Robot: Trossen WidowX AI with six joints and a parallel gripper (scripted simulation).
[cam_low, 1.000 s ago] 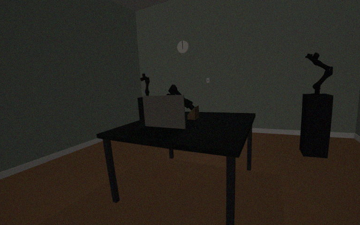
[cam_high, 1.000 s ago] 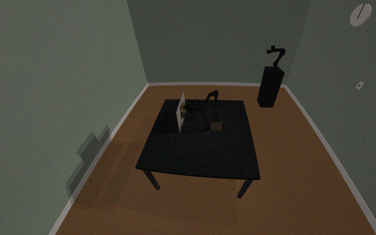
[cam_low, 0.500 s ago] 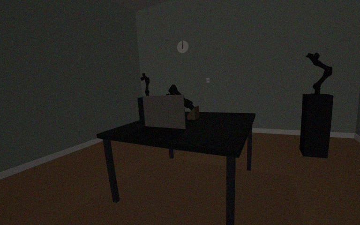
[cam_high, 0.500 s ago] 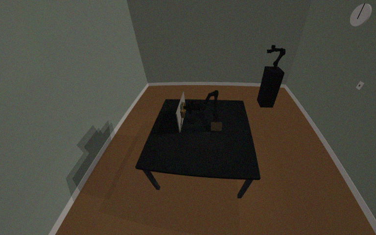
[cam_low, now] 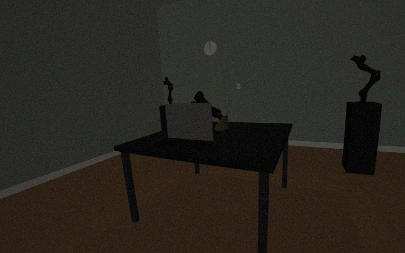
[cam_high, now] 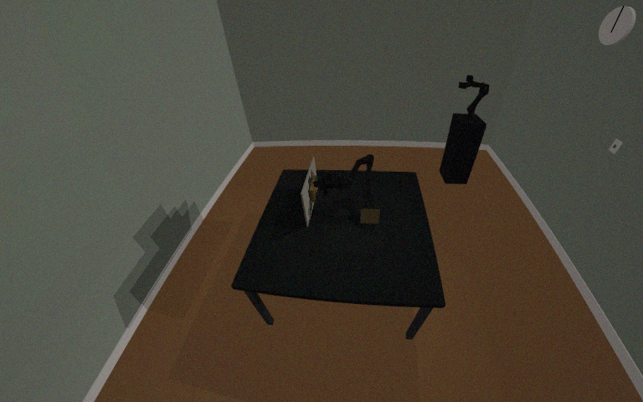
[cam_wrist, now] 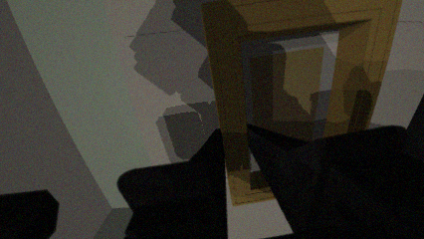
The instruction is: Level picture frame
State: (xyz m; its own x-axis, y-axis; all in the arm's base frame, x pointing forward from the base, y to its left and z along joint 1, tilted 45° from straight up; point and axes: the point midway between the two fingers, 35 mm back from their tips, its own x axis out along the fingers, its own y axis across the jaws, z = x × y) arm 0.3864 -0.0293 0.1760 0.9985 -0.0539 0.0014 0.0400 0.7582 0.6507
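The picture frame is 50 mm below my gripper tip, 10 mm to the right of it and 10 mm ahead of it. From my gripper tip the other things lie so: wall panel (70 mm below, 20 mm ahead).
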